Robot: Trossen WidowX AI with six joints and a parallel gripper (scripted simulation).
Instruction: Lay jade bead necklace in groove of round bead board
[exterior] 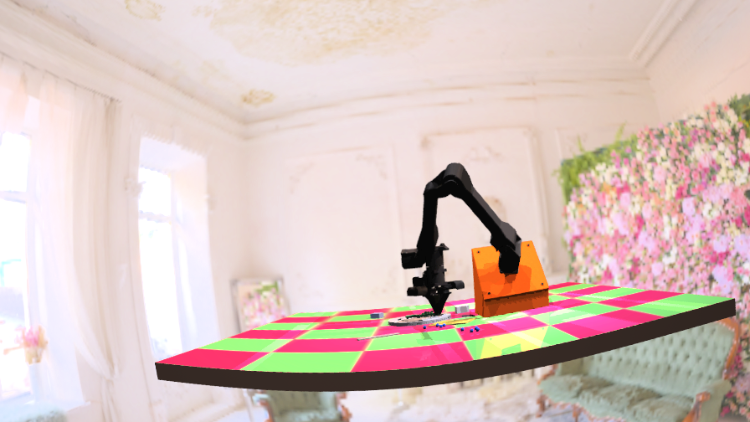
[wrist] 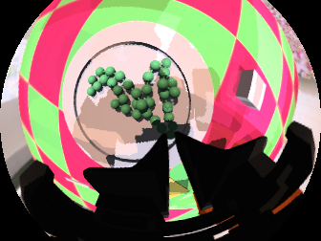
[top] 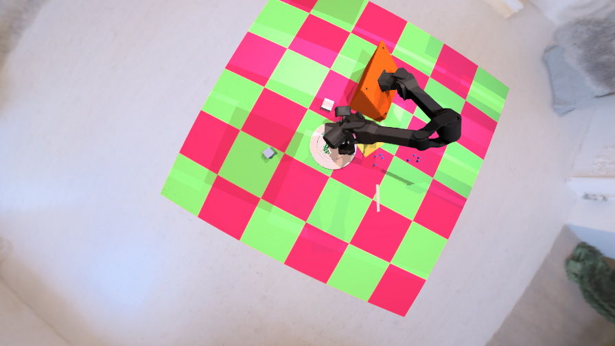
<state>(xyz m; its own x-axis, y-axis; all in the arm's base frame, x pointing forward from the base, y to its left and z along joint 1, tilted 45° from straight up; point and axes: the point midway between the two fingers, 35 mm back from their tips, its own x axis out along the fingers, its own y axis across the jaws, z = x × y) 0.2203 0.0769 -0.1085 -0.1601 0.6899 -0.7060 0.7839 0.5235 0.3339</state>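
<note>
Right now the round bead board is 60 mm ahead of my gripper tip and 10 mm below it. From my gripper tip the other things lie so: pale blue cube 230 mm ahead, 210 mm to the right, 10 mm below; then white cube 120 mm to the right, 80 mm behind; then yellow patch 120 mm to the left, 50 mm behind, 10 mm below.
</note>
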